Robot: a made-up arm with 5 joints. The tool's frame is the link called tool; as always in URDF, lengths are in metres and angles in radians. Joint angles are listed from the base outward. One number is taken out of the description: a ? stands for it. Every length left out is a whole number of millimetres.
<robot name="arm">
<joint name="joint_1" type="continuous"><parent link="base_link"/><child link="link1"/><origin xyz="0.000 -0.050 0.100" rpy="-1.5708 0.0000 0.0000"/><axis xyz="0 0 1"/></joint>
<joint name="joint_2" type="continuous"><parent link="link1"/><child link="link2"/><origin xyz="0.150 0.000 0.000" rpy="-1.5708 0.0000 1.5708"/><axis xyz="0 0 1"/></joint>
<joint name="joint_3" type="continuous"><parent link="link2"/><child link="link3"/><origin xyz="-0.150 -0.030 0.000" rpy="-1.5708 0.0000 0.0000"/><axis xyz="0 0 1"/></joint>
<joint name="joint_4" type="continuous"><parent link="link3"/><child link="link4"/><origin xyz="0.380 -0.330 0.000" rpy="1.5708 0.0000 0.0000"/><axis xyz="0 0 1"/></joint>
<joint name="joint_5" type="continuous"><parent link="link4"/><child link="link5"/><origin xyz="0.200 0.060 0.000" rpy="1.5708 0.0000 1.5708"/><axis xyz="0 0 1"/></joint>
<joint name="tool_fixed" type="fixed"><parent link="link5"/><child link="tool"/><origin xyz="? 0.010 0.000" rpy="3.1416 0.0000 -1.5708"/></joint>
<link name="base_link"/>
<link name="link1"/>
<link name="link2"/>
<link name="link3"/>
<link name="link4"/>
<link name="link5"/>
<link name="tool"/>
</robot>
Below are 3 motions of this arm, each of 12 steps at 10 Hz.
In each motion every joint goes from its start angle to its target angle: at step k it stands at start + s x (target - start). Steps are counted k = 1, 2, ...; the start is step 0. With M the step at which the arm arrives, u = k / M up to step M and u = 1 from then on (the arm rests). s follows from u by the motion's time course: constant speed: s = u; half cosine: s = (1 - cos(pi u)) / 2; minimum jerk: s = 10 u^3 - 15 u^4 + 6 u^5.
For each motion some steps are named. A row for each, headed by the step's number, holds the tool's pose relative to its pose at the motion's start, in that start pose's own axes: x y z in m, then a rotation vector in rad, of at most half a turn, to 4 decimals.
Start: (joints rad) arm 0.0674 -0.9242 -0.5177 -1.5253 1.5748
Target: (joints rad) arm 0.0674 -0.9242 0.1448 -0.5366 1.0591
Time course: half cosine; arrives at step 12
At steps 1, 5, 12:
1: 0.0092 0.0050 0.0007 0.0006 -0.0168 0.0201
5: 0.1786 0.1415 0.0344 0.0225 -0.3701 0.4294
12: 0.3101 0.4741 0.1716 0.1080 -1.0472 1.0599

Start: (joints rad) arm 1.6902 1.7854 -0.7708 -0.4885 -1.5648
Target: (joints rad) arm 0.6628 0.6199 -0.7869 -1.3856 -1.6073
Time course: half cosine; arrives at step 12
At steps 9, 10, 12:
9: 0.4740 -0.0179 0.2508 -0.1763 -2.0364 0.2497
10: 0.4798 -0.0191 0.2910 -0.2278 -2.2068 0.3202
12: 0.4797 -0.0186 0.3222 -0.2746 -2.3446 0.3901

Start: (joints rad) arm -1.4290 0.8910 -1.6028 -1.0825 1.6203
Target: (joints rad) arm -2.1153 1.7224 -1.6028 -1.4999 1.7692
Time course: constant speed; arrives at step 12
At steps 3, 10, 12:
3: -0.0992 0.0866 -0.1530 0.2058 0.2693 -0.0376
10: -0.4558 0.3266 -0.2841 0.5928 0.9790 -0.1319
12: -0.5661 0.3891 -0.2558 0.6809 1.1953 -0.1628

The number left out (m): 0.110
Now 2 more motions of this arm.
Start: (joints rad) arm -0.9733 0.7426 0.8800 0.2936 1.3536
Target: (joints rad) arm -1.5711 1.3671 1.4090 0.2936 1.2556
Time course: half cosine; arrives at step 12
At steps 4, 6, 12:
4: 0.1356 0.1212 -0.0683 0.1946 -0.2306 0.0165
6: 0.2898 0.2408 -0.0785 0.3679 -0.4677 0.0513
12: 0.5856 0.4398 0.0643 0.6367 -0.9516 0.1824

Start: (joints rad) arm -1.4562 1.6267 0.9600 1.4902 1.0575
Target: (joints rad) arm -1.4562 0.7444 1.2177 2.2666 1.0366
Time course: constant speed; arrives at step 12
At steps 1, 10, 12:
1: -0.0061 -0.0004 0.0330 -0.0633 0.0091 -0.0226
10: 0.0443 0.0576 0.3321 -0.7173 0.1047 -0.0270
12: 0.0816 0.0882 0.3874 -0.8695 0.1294 0.0274

